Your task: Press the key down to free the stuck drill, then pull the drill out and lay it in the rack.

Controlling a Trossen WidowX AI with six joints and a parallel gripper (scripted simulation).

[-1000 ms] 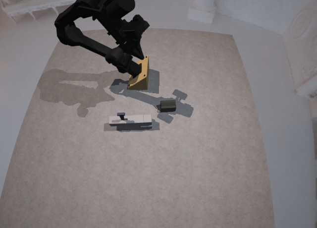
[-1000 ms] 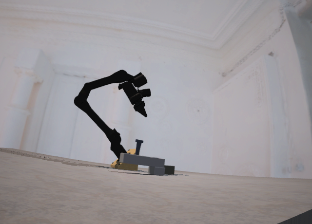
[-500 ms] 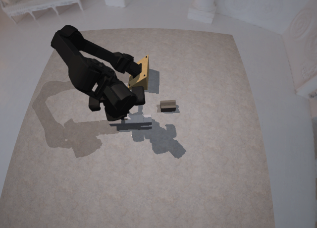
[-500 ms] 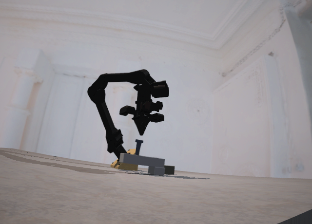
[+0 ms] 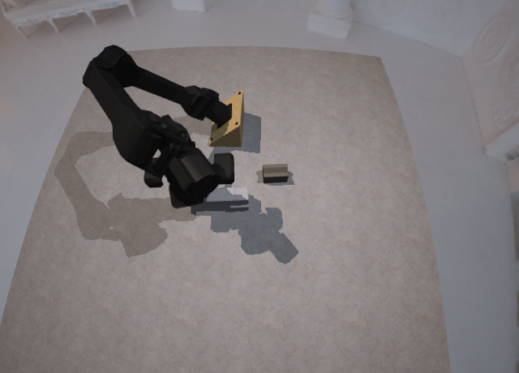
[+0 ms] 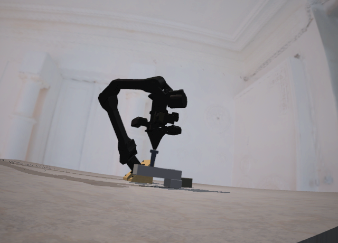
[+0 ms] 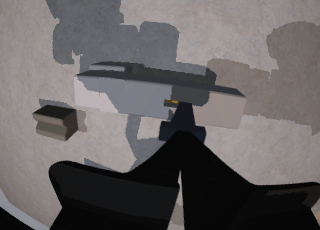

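Now: gripper tip 3 cm above the blue key. From my gripper tip the other things lie so: rack 8 cm behind, 20 cm to the left, 11 cm below; then grey block 3 cm to the left, 9 cm below; then drill 5 cm to the left, 8 cm below.
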